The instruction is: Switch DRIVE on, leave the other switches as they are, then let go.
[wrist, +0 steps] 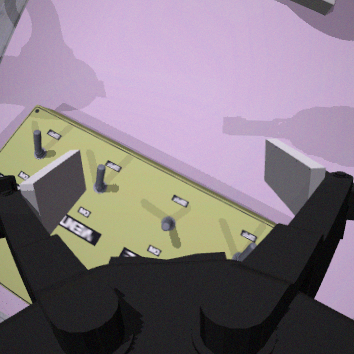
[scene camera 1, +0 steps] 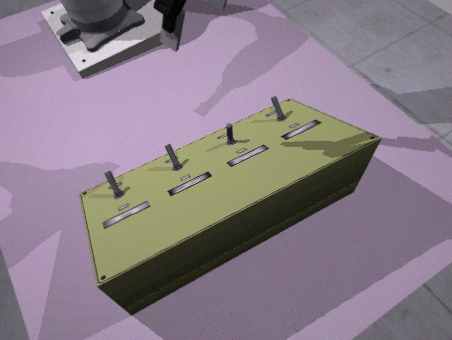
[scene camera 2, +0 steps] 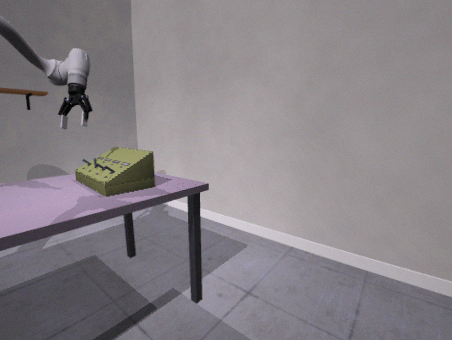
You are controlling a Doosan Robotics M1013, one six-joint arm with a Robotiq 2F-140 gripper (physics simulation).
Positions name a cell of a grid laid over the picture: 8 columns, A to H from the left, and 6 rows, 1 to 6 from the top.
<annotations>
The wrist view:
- gripper: D3
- yellow-green switch box: C4
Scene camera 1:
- yellow-green switch box: C4
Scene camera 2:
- gripper: B3
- yellow-green switch box: C3
</annotations>
